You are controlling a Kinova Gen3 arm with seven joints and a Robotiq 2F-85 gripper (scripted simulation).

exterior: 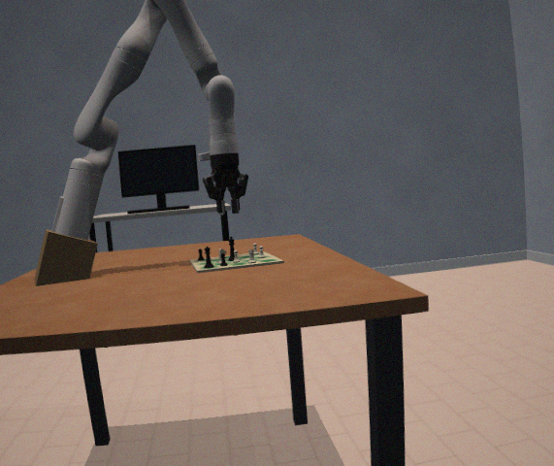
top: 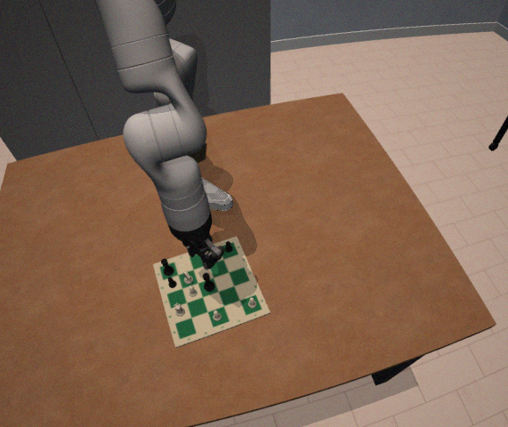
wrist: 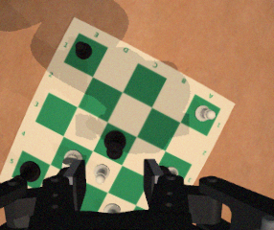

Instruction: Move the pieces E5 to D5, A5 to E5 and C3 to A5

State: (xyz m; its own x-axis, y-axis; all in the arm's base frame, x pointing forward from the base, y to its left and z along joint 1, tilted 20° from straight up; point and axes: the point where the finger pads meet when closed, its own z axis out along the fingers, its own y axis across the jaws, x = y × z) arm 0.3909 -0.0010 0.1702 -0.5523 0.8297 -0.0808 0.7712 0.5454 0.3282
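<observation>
Now: hand 110 mm above the tall black piece. The rest, counted from my hand: white rook: 50 mm ahead, 80 mm to the right, 130 mm below; chessboard: 140 mm below.
</observation>
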